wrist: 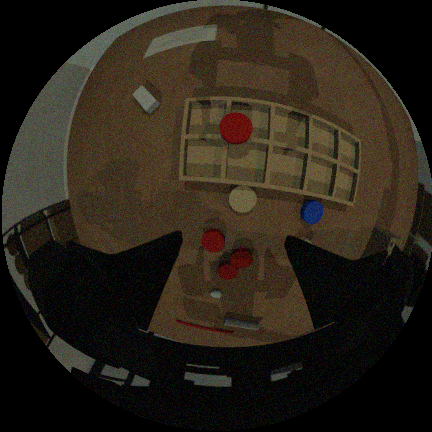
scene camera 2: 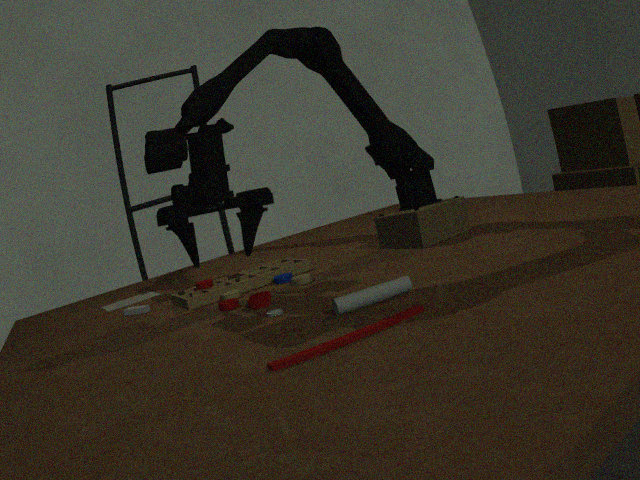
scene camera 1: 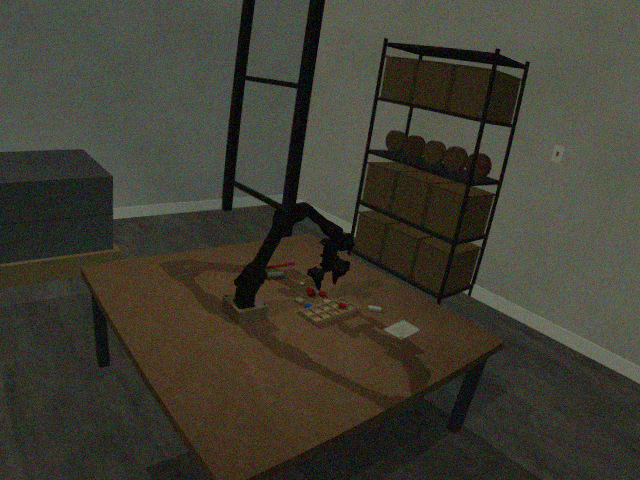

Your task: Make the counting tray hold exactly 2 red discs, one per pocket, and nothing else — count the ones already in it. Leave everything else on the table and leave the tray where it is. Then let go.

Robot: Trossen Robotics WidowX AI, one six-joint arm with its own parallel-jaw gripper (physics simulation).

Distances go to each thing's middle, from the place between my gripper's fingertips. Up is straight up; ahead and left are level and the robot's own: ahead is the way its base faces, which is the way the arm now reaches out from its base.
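Labels:
The wooden counting tray (wrist: 289,149) is 50 mm below my hand, 100 mm to the right of it and 40 mm behind it, and going by their middles, it's the nearest to my hand of the things named here. Then there's the red rod (scene camera 2: 328,346), and that one's 60 mm below my hand, 360 mm to the left of it and 30 mm behind it.

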